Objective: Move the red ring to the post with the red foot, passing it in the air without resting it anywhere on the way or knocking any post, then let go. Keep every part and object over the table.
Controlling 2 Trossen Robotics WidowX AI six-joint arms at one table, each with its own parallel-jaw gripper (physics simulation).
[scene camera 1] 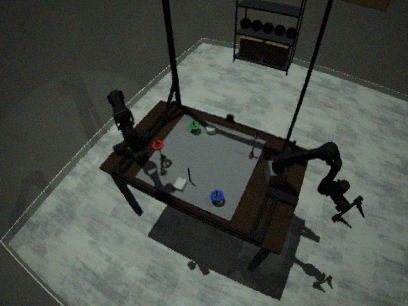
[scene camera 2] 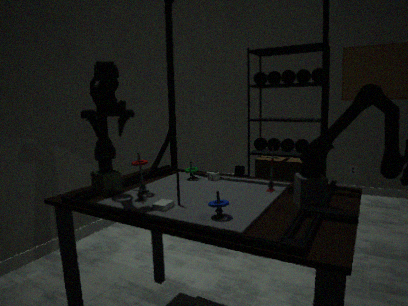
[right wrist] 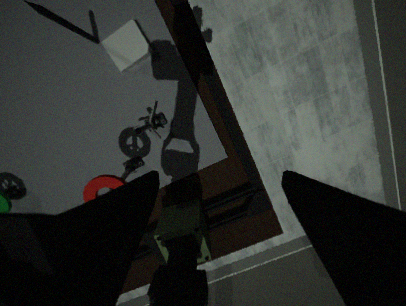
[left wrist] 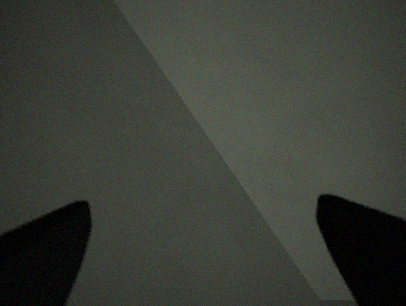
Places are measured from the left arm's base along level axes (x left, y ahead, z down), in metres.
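Pixels of known places: left gripper, fingertip midpoint: [scene camera 1: 357, 222] [left wrist: 205, 210]; right gripper, fingertip midpoint: [scene camera 1: 136, 154] [scene camera 2: 109, 137] [right wrist: 220, 177]; left arm's base, link origin: [scene camera 1: 278, 168] [scene camera 2: 310, 175]; right arm's base, link origin: [scene camera 2: 105, 171] [right wrist: 183, 248].
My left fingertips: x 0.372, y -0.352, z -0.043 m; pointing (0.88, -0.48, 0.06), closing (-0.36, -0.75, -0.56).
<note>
Ahead of a thing's pixels: the offset from my left fingertips to its top centre. "spot": to the spot under its first point.
The red ring {dz +0.006, dx -0.523, dy +1.043 m} [scene camera 1: 154, 145] [scene camera 2: 135, 163] [right wrist: 95, 184] sits high on a tall grey post at the left of the mat, near the right arm's base. The post with the red foot {spot: dz +0.142, dx -0.531, dy +0.475 m} [scene camera 1: 251, 156] [scene camera 2: 270, 190] stands upright at the mat's right side and bears no ring. My right gripper [scene camera 2: 110, 134] [right wrist: 220, 177] is open and empty, raised over its arm's base, left of the red ring in scene camera 2; its fingers are hard to make out in scene camera 1. My left gripper [scene camera 1: 357, 221] [left wrist: 205, 210] is open and empty, out past the table's right edge.
A green ring {dz +0.095, dx -0.770, dy +0.842 m} [scene camera 1: 190, 127] [scene camera 2: 187, 170] is on a short post at the back, a blue ring {dz +0.095, dx -0.238, dy +0.700 m} [scene camera 1: 212, 196] [scene camera 2: 212, 204] on one at the front. A white block {dz +0.129, dx -0.332, dy +0.909 m} [scene camera 1: 180, 184] [scene camera 2: 163, 204] [right wrist: 126, 45], a thin black rod {dz +0.009, dx -0.359, dy +0.854 m} [scene camera 1: 189, 174] [scene camera 2: 178, 190] and a white round piece {dz +0.114, dx -0.760, dy +0.730 m} [scene camera 1: 210, 130] [scene camera 2: 213, 176] are on the mat.
</note>
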